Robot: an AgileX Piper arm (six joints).
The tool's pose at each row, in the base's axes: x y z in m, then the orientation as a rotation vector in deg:
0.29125, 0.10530, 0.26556, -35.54, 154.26, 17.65
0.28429, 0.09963, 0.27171, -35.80, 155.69, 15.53
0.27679, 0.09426, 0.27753, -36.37, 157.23, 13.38
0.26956, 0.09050, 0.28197, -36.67, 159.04, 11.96
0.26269, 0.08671, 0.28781, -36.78, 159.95, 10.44
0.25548, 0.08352, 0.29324, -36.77, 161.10, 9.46
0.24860, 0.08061, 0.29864, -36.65, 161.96, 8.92
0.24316, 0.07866, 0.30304, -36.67, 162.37, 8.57
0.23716, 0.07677, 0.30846, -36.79, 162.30, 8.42
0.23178, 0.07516, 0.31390, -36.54, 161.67, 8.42
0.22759, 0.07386, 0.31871, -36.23, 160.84, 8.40
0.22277, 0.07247, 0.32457, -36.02, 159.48, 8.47
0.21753, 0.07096, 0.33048, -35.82, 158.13, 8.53
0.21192, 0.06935, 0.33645, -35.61, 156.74, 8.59
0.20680, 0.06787, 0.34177, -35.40, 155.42, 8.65
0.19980, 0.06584, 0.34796, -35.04, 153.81, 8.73
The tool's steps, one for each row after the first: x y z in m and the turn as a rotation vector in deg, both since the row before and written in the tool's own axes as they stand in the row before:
0.00559, -0.00101, -0.00928, 1.26, 1.56, -0.10
0.00630, -0.00073, -0.00887, 1.19, 1.77, -0.28
0.00617, 0.00031, -0.00693, 0.67, 1.92, 0.05
0.00567, 0.00014, -0.00797, 0.88, 1.03, -0.03
0.00598, 0.00068, -0.00744, 0.48, 1.19, 0.15
0.00574, 0.00071, -0.00718, 0.24, 0.85, 0.20
0.00445, 0.00084, -0.00568, 0.17, 0.43, 0.04
0.00470, 0.00117, -0.00674, 0.10, -0.02, -0.10
0.00404, 0.00115, -0.00660, 0.13, -0.66, 0.04
0.00296, 0.00086, -0.00574, 0.19, -0.86, 0.04
0.00317, 0.00108, -0.00695, 0.20, -1.35, -0.12
0.00340, 0.00114, -0.00720, 0.20, -1.34, -0.13
0.00357, 0.00119, -0.00745, 0.21, -1.38, -0.13
0.00314, 0.00106, -0.00676, 0.19, -1.31, -0.12
0.00447, 0.00139, -0.00834, 0.25, -1.63, -0.07

